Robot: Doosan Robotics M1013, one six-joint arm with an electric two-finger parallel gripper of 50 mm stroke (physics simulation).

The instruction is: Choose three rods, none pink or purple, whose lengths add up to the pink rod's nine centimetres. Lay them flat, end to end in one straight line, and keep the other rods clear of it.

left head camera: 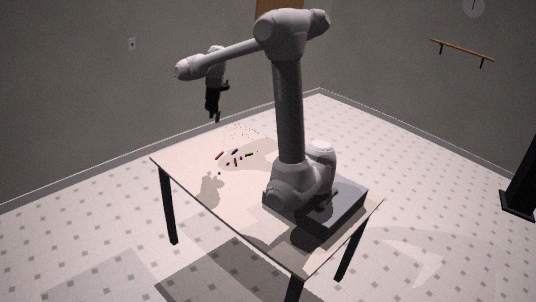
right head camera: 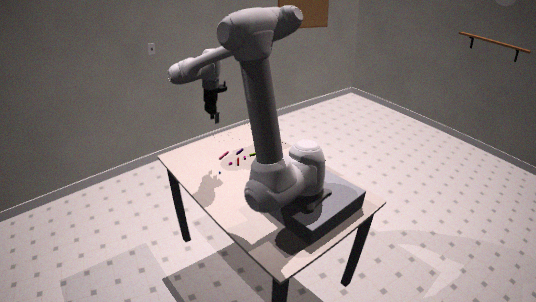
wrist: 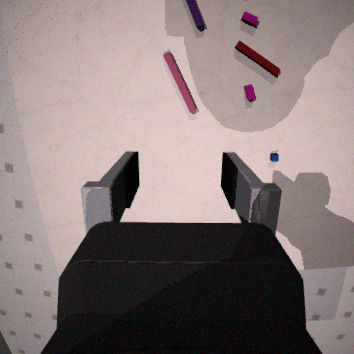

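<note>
My gripper is open and empty, high above the table. A pink rod lies ahead of the fingers in the wrist view. A purple rod lies beyond it. A red rod lies between two short magenta rods, one nearer the fingers, the other farther. A tiny blue rod lies apart. A lime-green rod is partly hidden by the arm in the right head view.
The rods lie apart on the pale table. The arm's base stands on a grey block. Small dark specks mark the table's far part. Arm shadows fall across the table, and the table edge shows at left in the wrist view.
</note>
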